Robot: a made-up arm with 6 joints.
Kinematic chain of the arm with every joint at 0, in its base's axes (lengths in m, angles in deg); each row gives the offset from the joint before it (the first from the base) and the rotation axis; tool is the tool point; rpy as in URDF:
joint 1: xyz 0 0 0.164 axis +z
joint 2: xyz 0 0 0 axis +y
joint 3: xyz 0.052 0 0.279 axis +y
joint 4: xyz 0.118 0 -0.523 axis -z
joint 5: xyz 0 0 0 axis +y
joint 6: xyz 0.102 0 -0.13 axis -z
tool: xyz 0 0 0 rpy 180 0 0
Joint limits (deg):
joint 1: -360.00..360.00
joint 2: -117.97..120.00
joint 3: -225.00..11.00
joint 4: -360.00..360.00
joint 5: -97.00..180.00
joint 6: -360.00..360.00
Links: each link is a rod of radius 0.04 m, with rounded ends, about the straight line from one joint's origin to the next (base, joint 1, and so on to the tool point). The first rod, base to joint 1, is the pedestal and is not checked.
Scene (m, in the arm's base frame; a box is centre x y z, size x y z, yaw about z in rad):
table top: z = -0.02
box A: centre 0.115 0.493 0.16 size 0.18 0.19 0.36 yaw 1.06
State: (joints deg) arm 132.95 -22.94 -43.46 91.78 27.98 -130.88
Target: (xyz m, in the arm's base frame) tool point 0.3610 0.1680 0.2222
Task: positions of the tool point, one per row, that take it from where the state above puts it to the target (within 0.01 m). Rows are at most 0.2 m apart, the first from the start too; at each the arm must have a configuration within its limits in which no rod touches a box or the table.
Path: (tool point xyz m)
1: -0.2689 0.5428 0.3447
2: -0.1258 0.5737 0.4143
3: 0.0175 0.5597 0.4815
4: 0.1465 0.5032 0.5447
5: 0.2483 0.4117 0.6028
6: 0.3176 0.3553 0.4715
7: 0.3576 0.2699 0.3424
8: 0.3610 0.1680 0.2222

